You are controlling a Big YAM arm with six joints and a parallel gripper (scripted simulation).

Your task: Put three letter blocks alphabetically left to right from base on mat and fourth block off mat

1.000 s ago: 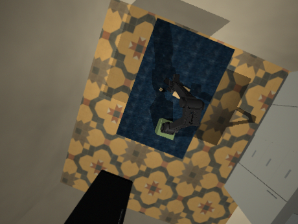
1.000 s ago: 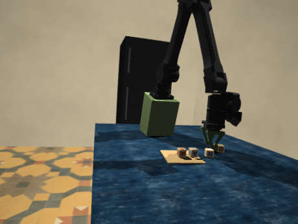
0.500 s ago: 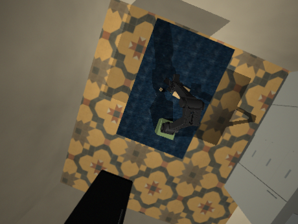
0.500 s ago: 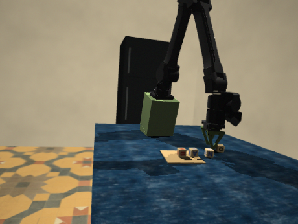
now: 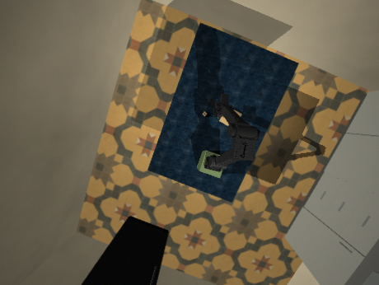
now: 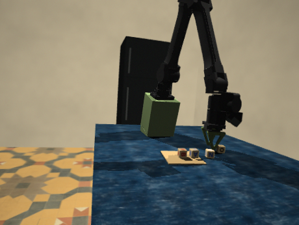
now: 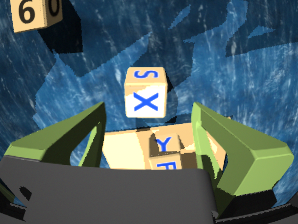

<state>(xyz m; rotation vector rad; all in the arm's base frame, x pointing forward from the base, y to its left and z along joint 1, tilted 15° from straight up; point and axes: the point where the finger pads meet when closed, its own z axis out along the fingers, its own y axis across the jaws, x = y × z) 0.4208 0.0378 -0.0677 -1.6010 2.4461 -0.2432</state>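
Right now the tan mat is 12 cm to the right of my hand, 5 cm below it and 2 cm behind it.
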